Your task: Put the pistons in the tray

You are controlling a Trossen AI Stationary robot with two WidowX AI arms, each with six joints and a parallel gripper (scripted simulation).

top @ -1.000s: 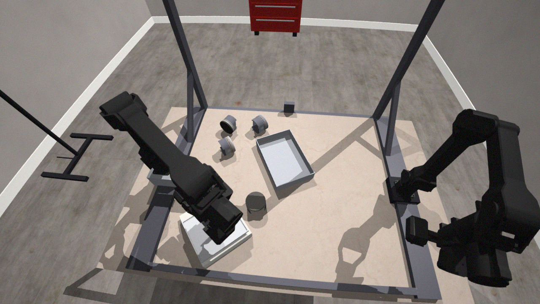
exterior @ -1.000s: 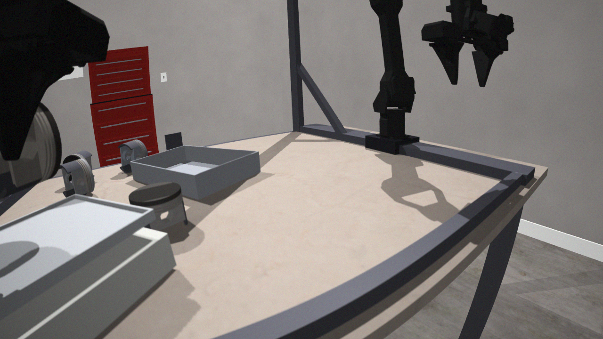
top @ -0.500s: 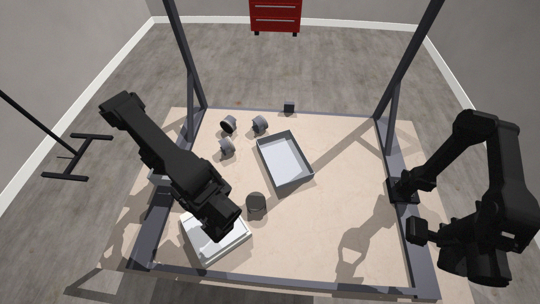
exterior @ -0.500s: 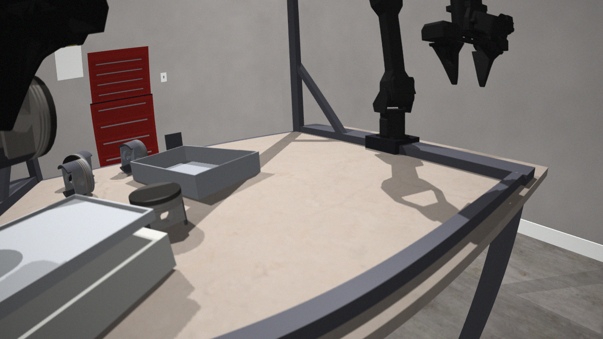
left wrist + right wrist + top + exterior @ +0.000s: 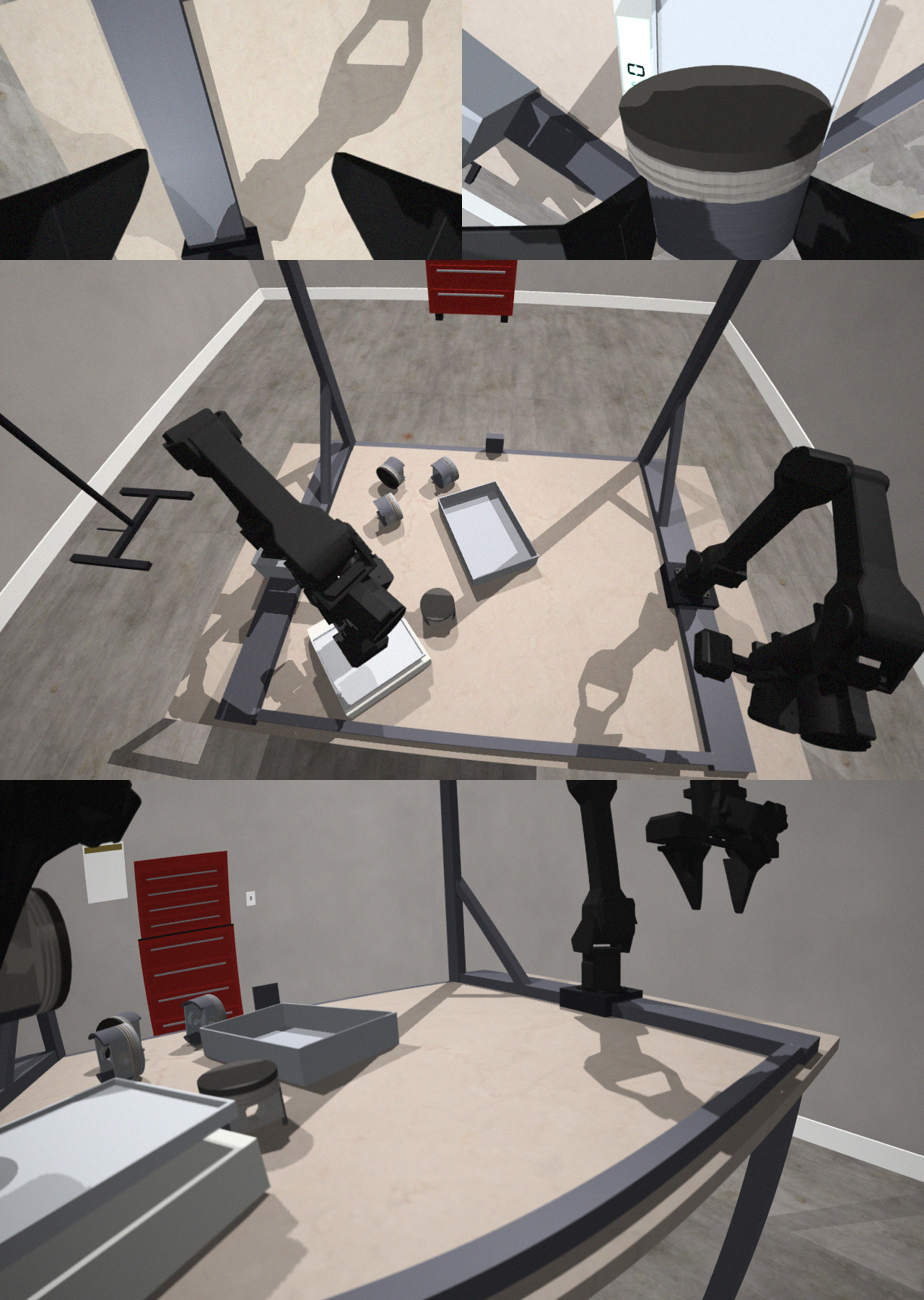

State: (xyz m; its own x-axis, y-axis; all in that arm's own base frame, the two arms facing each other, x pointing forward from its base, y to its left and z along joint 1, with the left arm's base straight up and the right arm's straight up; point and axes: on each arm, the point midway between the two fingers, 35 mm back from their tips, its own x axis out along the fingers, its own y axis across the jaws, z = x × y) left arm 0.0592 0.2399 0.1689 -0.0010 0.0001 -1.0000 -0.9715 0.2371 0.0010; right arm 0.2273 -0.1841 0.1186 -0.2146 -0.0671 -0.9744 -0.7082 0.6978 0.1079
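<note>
The steel parts tray is 30 cm behind my right hand, 23 cm to the left of it and 19 cm below it. Also, from my right hand: scale pan (15 cm below, 1 cm to the left, 1 cm ahead); then scale (16 cm below, 1 cm to the left).
</note>
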